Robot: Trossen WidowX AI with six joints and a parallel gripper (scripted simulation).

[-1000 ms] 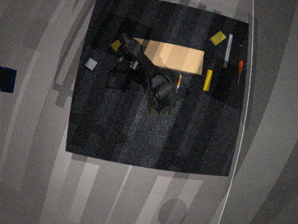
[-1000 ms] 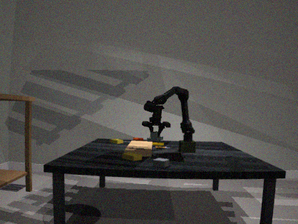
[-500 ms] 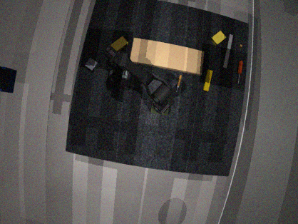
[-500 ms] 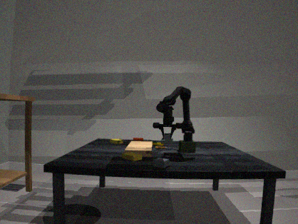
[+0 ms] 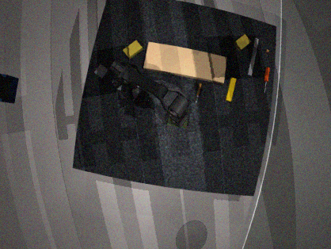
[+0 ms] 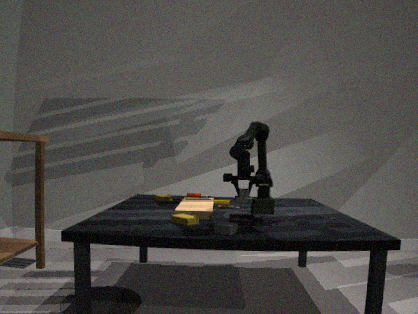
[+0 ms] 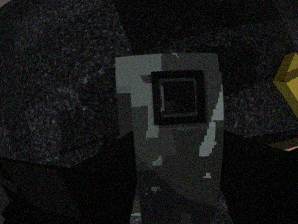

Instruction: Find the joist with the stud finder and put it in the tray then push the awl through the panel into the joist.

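Now: gripper tip 110 mm above the dark tray and 10 mm to the left of it. Round my gripper tip: grey block (220 mm to the left, 100 mm below, 50 mm ahead); then dark grey stud finder (20 mm above, 10 mm to the left); then awl (420 mm to the right, 110 mm below, 100 mm ahead).
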